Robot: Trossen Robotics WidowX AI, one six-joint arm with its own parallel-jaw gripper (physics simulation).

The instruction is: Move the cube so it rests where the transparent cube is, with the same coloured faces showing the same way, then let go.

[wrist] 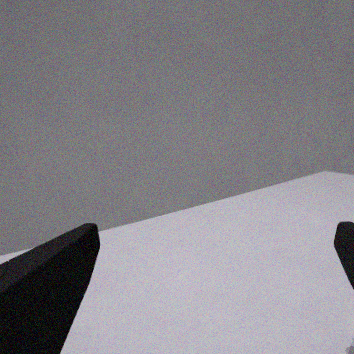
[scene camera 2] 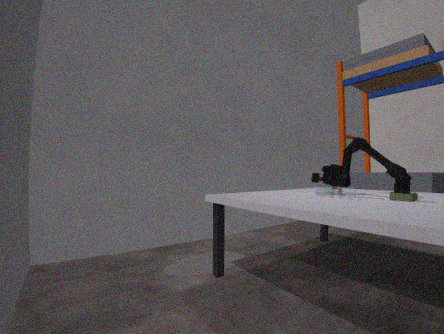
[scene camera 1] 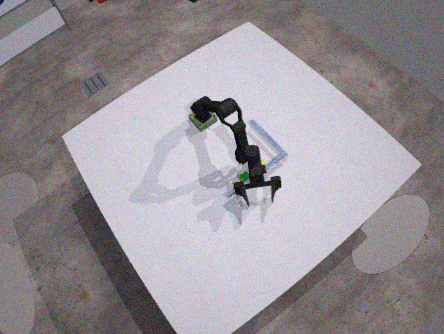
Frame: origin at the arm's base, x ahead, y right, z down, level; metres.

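Seen in the pictures: gripper, fingertip midpoint: (wrist: pixel 217 234) (scene camera 2: pixel 319 176) (scene camera 1: pixel 260 203); arm's base, origin of the base link: (scene camera 2: pixel 402 192) (scene camera 1: pixel 203 116).
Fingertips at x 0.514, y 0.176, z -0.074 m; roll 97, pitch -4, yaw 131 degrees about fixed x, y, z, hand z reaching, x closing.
Observation:
Offsets run from my fingertips to a thing's top centre. "pt": to the spot under its first point. Level surfaces: height alone.
In scene camera 1, a small bright green patch {pt dy -0.068, dx -0.150, dz +0.070 m} (scene camera 1: pixel 244 176) with a bit of orange shows beside the arm's wrist. A pale yellow patch {pt dy -0.172, dx -0.133, dz +0.070 m} (scene camera 1: pixel 263 162) shows on the other side of the wrist. The arm covers parts of both, and I cannot tell which is the solid cube and which the transparent one. My gripper (scene camera 1: pixel 260 202) (wrist: pixel 217 234) is open and empty, above the table and past both patches. Its fingers point outward, roughly level. No cube shows in the wrist view. In scene camera 2, small faint coloured shapes under the gripper are too small to tell.
A blue angled bar {pt dy -0.276, dx -0.181, dz +0.050 m} (scene camera 1: pixel 270 138) lies on the white table {dz +0.109 m} (scene camera 1: pixel 325 200), beside and partly under the arm. The arm stands on a green base (scene camera 1: pixel 203 123) (scene camera 2: pixel 403 197). An orange and blue shelf rack (scene camera 2: pixel 340 110) stands behind the table. The table's far edge shows in the wrist view.

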